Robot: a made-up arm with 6 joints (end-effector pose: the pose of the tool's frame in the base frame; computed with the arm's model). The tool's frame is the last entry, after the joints.
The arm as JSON. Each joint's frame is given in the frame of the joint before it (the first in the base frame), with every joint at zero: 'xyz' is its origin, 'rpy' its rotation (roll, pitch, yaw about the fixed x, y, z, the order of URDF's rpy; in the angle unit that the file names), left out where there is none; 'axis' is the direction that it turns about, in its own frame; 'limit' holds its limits. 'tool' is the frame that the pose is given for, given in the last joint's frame.
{
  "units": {
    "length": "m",
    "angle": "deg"
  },
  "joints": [
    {
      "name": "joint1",
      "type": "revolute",
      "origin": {
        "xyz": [
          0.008,
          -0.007,
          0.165
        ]
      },
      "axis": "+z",
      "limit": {
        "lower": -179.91,
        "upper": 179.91
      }
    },
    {
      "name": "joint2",
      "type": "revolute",
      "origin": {
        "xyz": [
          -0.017,
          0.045,
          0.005
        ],
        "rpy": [
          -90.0,
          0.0,
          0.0
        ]
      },
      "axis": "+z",
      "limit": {
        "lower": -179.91,
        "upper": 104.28
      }
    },
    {
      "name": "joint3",
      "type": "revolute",
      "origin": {
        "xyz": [
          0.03,
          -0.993,
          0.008
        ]
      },
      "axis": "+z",
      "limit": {
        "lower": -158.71,
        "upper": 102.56
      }
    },
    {
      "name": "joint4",
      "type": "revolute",
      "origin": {
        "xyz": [
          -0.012,
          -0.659,
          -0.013
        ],
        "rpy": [
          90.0,
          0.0,
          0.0
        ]
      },
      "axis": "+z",
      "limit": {
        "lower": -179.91,
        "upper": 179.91
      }
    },
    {
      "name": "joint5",
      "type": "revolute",
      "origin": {
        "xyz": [
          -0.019,
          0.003,
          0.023
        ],
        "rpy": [
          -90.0,
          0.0,
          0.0
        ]
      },
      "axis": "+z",
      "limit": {
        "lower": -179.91,
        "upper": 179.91
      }
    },
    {
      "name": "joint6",
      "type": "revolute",
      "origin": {
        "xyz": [
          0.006,
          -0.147,
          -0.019
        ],
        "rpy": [
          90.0,
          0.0,
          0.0
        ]
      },
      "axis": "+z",
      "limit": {
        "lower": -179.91,
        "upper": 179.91
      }
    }
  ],
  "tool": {
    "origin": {
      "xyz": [
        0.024,
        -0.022,
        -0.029
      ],
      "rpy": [
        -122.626,
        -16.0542,
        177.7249
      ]
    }
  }
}
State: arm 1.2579 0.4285 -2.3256 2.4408 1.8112 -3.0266
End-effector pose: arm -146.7 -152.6 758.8 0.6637 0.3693 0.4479 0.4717
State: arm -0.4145 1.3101 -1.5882 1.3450 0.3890 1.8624
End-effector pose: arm 702.3 -218.3 1146.3 -0.9334 0.0736 -0.2487 0.2482
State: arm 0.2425 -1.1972 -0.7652 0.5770 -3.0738 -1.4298
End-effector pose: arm -1399.6 -359.2 344.5 -0.4709 -0.1964 0.5929 0.6230
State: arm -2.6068 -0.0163 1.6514 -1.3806 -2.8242 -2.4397
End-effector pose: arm -438.9 -350.0 1159.4 0.8676 -0.4249 -0.2571 0.0246
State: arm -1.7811 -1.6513 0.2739 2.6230 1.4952 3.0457
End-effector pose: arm 446.9 1660.1 157.0 0.6207 -0.3604 -0.5666 0.4048
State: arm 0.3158 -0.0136 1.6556 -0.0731 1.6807 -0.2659
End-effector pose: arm 617.7 181.2 1037.3 0.3751 0.3363 0.1528 0.8502
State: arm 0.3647 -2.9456 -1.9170 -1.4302 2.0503 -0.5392
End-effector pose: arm 360.3 79.9 -659.1 -0.1998 0.2916 -0.0782 0.9322
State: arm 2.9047 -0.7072 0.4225 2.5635 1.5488 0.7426
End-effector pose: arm 861.6 -324.1 1540.0 0.3109 -0.7063 -0.1860 0.6082
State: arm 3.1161 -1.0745 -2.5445 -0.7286 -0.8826 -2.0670
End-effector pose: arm 432.3 -121.8 70.7 0.0565 0.4603 -0.3819 0.7994
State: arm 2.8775 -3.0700 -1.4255 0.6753 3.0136 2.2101
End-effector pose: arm -428.0 64.8 -907.8 -0.3109 -0.1436 0.4300 0.8354
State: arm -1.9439 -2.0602 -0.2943 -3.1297 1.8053 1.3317
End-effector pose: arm 508.1 1169.4 -780.6 0.0095 0.1960 -0.2287 0.9535
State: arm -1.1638 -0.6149 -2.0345 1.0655 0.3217 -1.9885
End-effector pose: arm -349.3 877.9 297.4 0.7526 0.1060 -0.1483 0.6327
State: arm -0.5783 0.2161 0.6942 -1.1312 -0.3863 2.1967
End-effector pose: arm 764.4 -385.9 1637.3 0.4902 -0.7702 0.2977 0.2790
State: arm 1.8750 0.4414 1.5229 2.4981 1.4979 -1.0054
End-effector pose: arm -451.5 997.2 847.7 -0.7730 -0.5855 -0.1337 0.2046
